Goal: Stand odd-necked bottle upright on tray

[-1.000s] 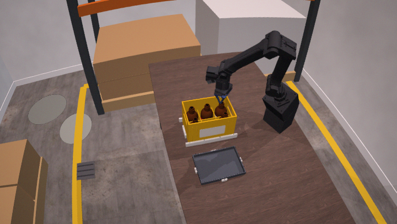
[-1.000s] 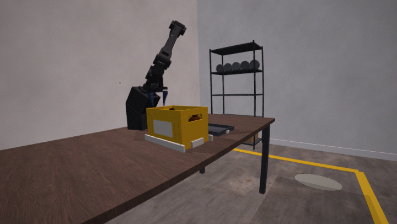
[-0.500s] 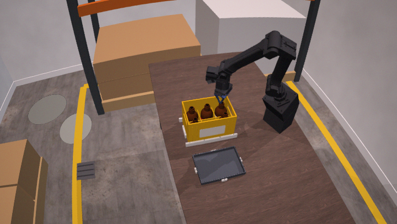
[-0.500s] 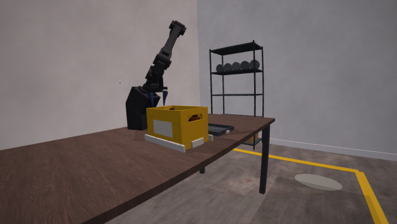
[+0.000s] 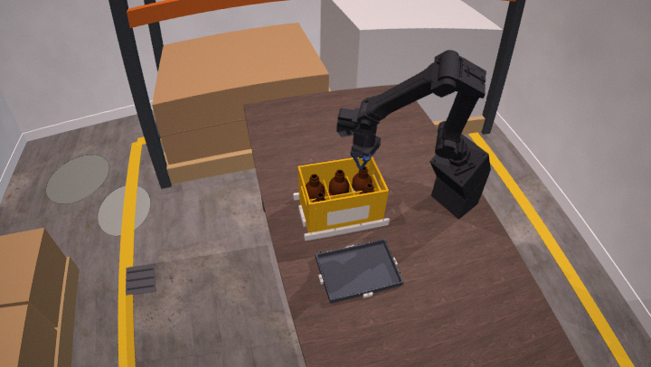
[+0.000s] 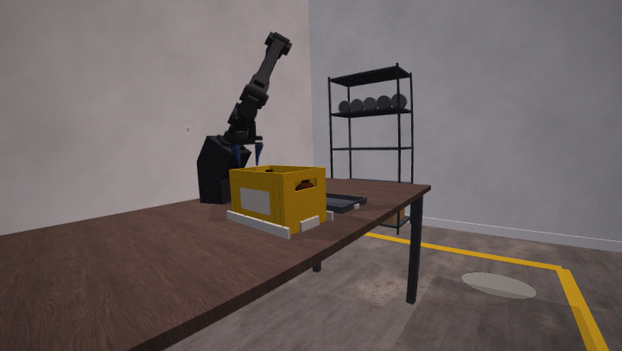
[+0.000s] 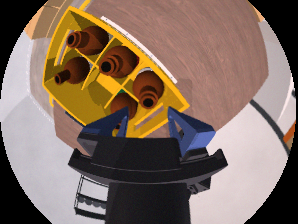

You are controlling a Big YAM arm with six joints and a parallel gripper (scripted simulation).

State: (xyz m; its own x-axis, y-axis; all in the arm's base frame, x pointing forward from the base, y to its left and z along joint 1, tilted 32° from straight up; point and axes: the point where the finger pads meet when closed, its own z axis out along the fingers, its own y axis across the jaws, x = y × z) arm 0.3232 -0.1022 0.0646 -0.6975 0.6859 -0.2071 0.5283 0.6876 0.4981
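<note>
Now: the yellow crate 110 mm below my hand, 80 mm ahead of it and 50 mm to the left of it. From my hand the other things lie so: glass bottle (160 mm ahead, 110 mm to the left, 100 mm below); then dark tray (330 mm to the left, 180 mm below, 60 mm ahead).
</note>
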